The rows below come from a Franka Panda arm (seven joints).
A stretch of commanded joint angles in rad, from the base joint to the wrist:
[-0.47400 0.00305 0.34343 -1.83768 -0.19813 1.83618 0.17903]
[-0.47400 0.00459 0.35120 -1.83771 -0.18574 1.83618 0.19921]
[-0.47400 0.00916 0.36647 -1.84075 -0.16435 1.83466 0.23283]
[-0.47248 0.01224 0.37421 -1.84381 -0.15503 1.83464 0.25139]
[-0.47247 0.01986 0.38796 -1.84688 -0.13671 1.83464 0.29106]
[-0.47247 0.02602 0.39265 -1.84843 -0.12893 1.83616 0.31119]
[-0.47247 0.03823 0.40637 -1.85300 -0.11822 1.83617 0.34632]
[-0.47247 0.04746 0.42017 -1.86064 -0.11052 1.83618 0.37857]
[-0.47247 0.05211 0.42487 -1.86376 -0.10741 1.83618 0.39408]
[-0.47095 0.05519 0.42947 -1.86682 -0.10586 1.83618 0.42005]
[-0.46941 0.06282 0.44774 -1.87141 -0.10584 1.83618 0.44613]
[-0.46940 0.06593 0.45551 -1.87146 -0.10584 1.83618 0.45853]
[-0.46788 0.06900 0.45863 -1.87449 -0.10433 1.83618 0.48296]
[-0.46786 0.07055 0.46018 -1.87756 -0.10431 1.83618 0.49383]
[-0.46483 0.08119 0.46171 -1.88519 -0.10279 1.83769 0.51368]
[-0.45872 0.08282 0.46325 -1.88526 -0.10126 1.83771 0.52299]
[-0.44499 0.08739 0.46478 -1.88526 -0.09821 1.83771 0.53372]
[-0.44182 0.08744 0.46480 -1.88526 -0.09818 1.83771 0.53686]
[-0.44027 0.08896 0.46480 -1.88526 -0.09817 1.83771 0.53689]
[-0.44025 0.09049 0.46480 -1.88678 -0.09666 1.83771 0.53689]
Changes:
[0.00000 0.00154 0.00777 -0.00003 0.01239 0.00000 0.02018]
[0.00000 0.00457 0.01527 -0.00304 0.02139 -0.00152 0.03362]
[0.00152 0.00308 0.00774 -0.00306 0.00932 -0.00002 0.01856]
[0.00001 0.00762 0.01375 -0.00307 0.01832 0.00000 0.03967]
[0.00000 0.00616 0.00469 -0.00155 0.00778 0.00152 0.02013]
[0.00000 0.01221 0.01372 -0.00457 0.01071 0.00001 0.03513]
[0.00000 0.00923 0.01380 -0.00764 0.00770 0.00001 0.03225]
[0.00000 0.00465 0.00470 -0.00312 0.00311 0.00000 0.01551]
[0.00152 0.00308 0.00460 -0.00306 0.00155 0.00000 0.02597]
[0.00154 0.00763 0.01827 -0.00459 0.00002 0.00000 0.02608]
[0.00001 0.00311 0.00777 -0.00005 0.00000 0.00000 0.01240]
[0.00152 0.00307 0.00312 -0.00303 0.00151 0.00000 0.02443]
[0.00002 0.00155 0.00155 -0.00307 0.00002 0.00000 0.01087]
[0.00303 0.01064 0.00153 -0.00763 0.00152 0.00151 0.01985]
[0.00611 0.00163 0.00154 -0.00007 0.00153 0.00002 0.00931]
[0.01373 0.00457 0.00153 0.00000 0.00305 0.00000 0.01073]
[0.00317 0.00005 0.00002 0.00000 0.00003 0.00000 0.00314]
[0.00155 0.00152 0.00000 0.00000 0.00001 0.00000 0.00003]
[0.00002 0.00153 0.00000 -0.00152 0.00151 0.00000 0.00000]

